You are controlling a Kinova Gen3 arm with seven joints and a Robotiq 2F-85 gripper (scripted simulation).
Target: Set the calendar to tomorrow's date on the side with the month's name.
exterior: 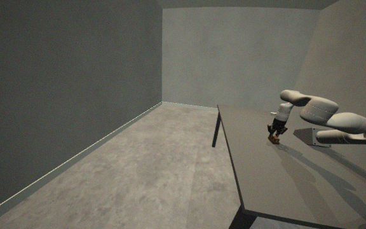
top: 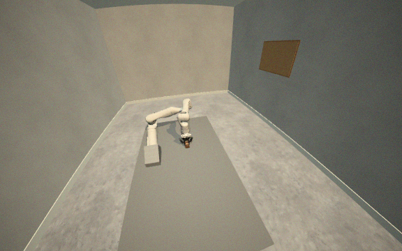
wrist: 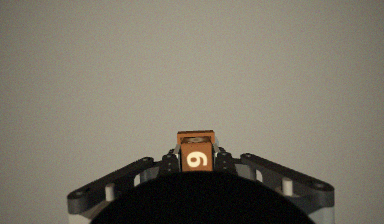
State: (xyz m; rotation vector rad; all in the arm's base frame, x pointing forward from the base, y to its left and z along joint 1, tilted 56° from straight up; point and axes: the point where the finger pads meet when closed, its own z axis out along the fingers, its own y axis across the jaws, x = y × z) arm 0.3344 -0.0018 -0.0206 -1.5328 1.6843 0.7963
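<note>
Right now the digit cube is 10 mm below my hand. The rest, counted from my hand: orange tray (20 mm to the left, 30 mm below).
</note>
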